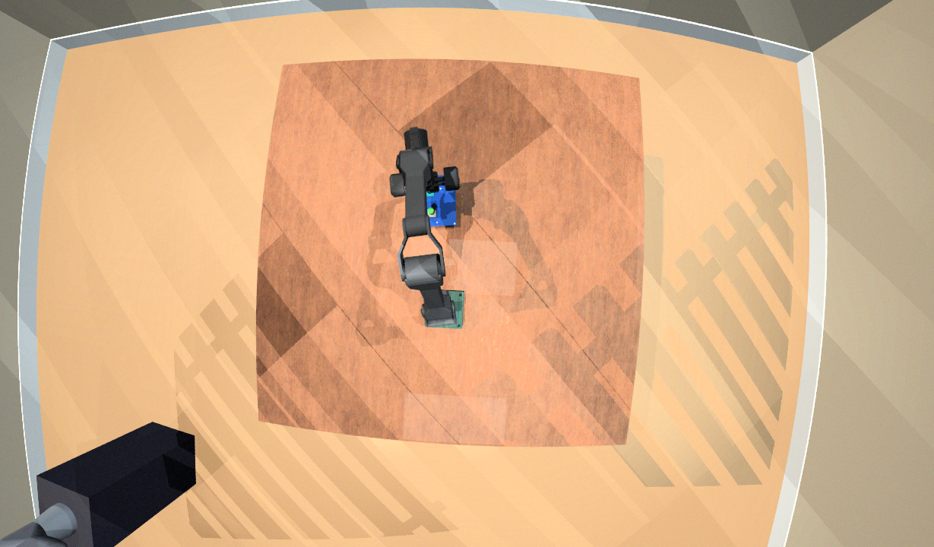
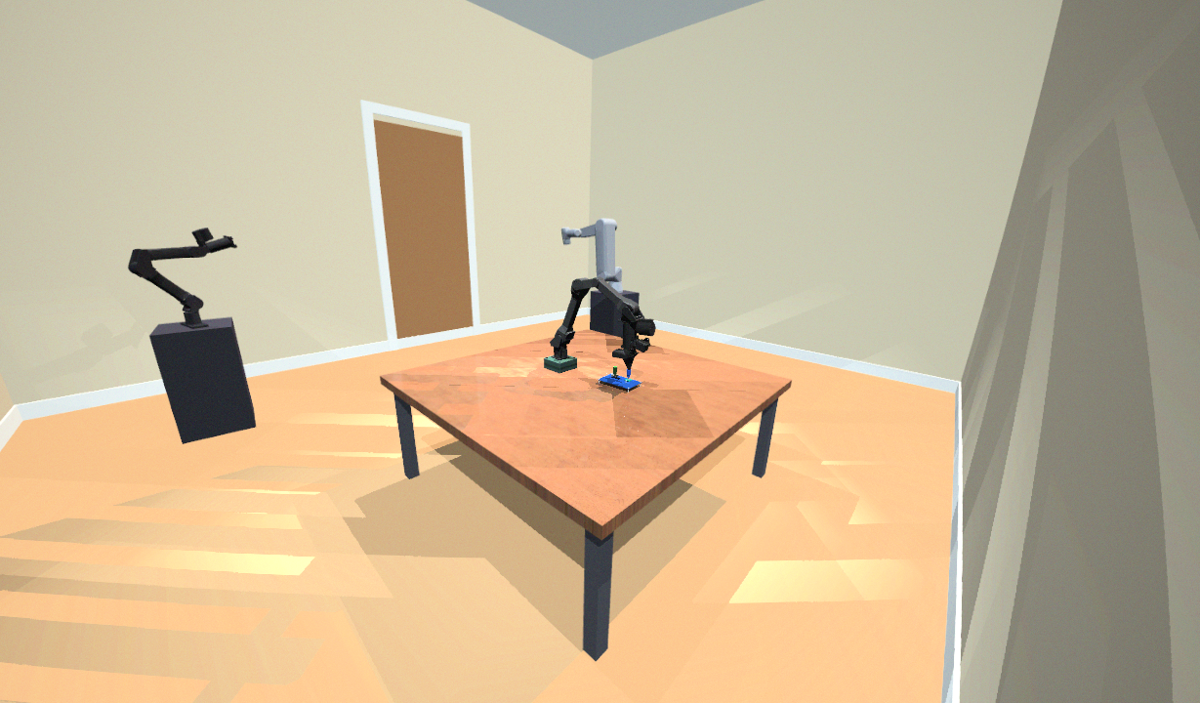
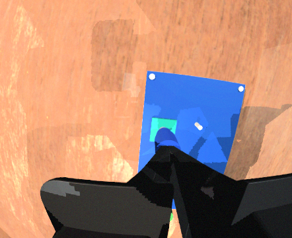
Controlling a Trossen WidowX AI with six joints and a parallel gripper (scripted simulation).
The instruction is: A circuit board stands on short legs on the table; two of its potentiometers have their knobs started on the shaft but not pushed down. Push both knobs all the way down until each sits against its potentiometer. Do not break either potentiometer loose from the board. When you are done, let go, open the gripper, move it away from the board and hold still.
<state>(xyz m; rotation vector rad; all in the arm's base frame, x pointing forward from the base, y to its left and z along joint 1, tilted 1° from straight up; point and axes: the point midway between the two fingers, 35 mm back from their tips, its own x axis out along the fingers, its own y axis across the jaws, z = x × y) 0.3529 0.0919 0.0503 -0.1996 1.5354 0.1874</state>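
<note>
The blue knob lies 2 cm below my gripper tip. The rest, counted from my gripper tip: green knob (6 cm behind, 2 cm to the right, 2 cm below).
</note>
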